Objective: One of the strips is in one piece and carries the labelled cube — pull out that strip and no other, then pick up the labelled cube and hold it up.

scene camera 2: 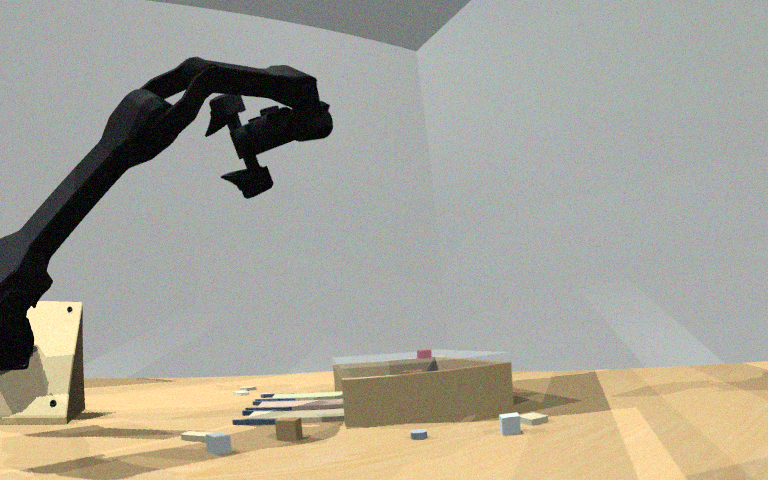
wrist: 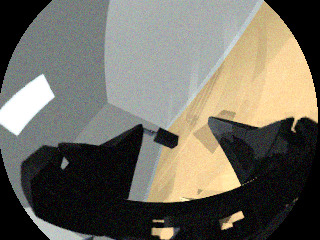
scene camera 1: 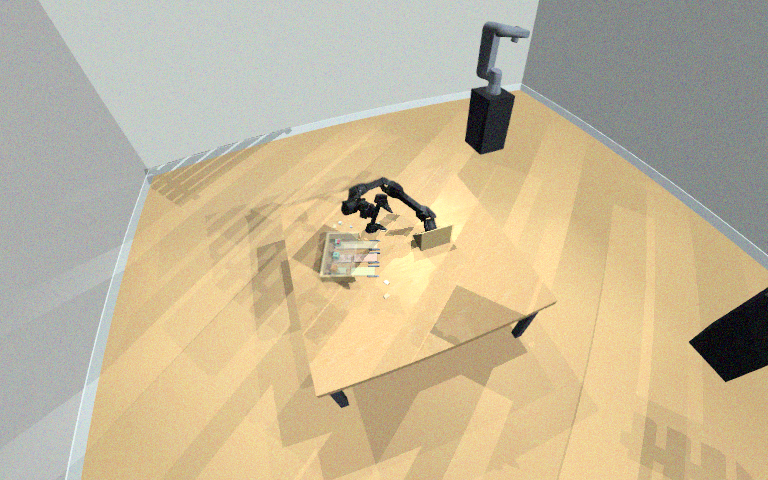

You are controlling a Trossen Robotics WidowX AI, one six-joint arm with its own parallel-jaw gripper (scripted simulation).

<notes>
My gripper is open, with nothing in its grasp. I also see a low tan box.
My gripper is seen too in the wrist view.
</notes>
